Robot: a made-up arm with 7 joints. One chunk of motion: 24 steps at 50 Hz.
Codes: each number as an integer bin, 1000 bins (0 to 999) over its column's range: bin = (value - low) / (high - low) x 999, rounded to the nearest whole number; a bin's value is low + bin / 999 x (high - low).
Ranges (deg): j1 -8..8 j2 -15..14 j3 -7..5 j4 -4..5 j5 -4..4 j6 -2..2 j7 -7..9
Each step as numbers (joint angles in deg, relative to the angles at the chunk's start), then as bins.
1 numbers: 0.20 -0.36 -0.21 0.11 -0.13 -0.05 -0.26
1 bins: 512 504 565 456 483 487 421
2 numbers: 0.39 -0.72 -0.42 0.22 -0.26 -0.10 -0.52
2 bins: 524 492 548 468 467 475 405
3 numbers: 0.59 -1.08 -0.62 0.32 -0.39 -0.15 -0.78
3 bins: 536 480 531 480 451 462 388
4 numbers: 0.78 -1.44 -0.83 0.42 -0.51 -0.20 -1.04
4 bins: 548 467 514 491 436 450 372
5 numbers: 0.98 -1.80 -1.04 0.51 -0.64 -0.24 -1.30
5 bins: 561 455 496 501 420 440 356
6 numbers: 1.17 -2.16 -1.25 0.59 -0.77 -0.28 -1.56
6 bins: 573 442 479 509 403 430 340
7 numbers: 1.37 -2.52 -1.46 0.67 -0.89 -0.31 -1.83
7 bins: 585 430 461 518 388 422 323
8 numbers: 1.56 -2.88 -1.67 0.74 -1.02 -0.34 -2.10
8 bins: 597 418 444 526 372 415 306
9 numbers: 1.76 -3.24 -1.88 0.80 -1.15 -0.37 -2.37
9 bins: 609 405 426 533 356 407 289
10 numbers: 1.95 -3.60 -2.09 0.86 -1.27 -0.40 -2.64
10 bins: 621 393 409 539 341 400 272
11 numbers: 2.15 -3.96 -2.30 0.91 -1.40 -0.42 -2.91
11 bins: 634 380 391 545 325 395 255
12 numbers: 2.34 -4.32 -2.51 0.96 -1.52 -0.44 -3.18
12 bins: 646 368 374 551 310 390 239
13 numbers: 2.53 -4.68 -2.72 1.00 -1.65 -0.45 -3.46
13 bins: 657 356 356 555 293 387 221
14 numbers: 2.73 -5.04 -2.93 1.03 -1.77 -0.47 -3.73
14 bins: 670 343 339 558 278 382 204
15 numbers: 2.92 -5.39 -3.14 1.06 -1.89 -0.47 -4.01
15 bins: 682 331 321 562 263 382 187
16 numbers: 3.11 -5.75 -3.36 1.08 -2.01 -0.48 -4.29
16 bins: 694 319 303 564 249 380 169
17 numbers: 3.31 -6.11 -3.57 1.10 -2.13 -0.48 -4.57
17 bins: 706 306 286 566 234 380 152
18 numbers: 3.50 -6.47 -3.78 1.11 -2.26 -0.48 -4.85
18 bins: 718 294 268 567 217 380 134
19 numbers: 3.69 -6.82 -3.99 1.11 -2.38 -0.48 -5.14
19 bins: 730 282 251 567 202 380 116
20 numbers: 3.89 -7.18 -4.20 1.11 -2.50 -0.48 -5.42
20 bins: 742 269 233 567 187 380 99
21 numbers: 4.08 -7.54 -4.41 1.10 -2.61 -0.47 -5.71
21 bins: 754 257 216 566 174 382 81
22 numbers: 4.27 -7.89 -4.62 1.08 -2.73 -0.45 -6.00
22 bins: 766 245 198 564 159 387 62
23 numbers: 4.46 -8.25 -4.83 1.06 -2.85 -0.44 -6.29
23 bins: 778 233 181 562 144 390 44
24 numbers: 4.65 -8.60 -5.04 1.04 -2.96 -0.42 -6.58
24 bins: 790 220 163 559 130 395 26
